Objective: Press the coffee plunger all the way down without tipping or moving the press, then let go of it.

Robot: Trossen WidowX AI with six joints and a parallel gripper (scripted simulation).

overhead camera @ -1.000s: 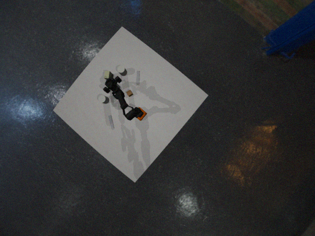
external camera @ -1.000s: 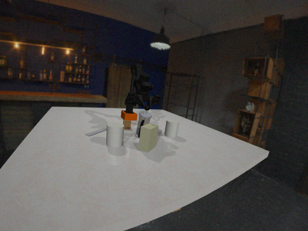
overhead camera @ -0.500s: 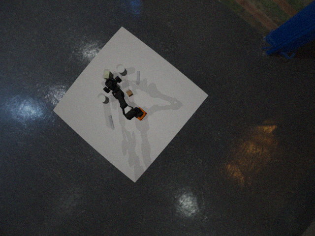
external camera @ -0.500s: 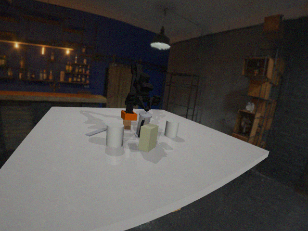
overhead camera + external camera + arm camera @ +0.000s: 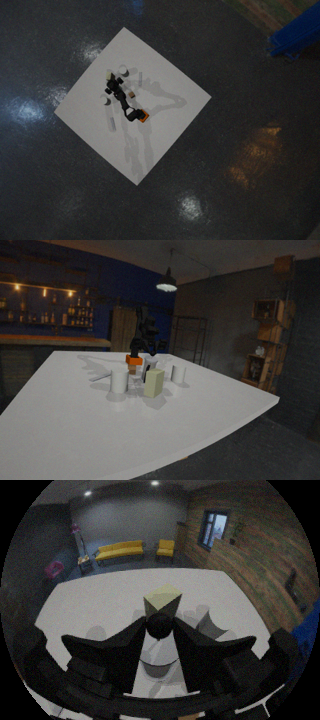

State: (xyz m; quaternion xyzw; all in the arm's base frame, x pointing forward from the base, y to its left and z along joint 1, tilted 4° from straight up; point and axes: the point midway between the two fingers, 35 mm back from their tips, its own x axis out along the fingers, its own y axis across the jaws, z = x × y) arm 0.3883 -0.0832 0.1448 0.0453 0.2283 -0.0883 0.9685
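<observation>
The coffee press lies 2 cm behind my gripper tip and 8 cm below it. The rest, counted from my gripper tip: tan cube: 20 cm behind, 2 cm to the right, 14 cm below.
</observation>
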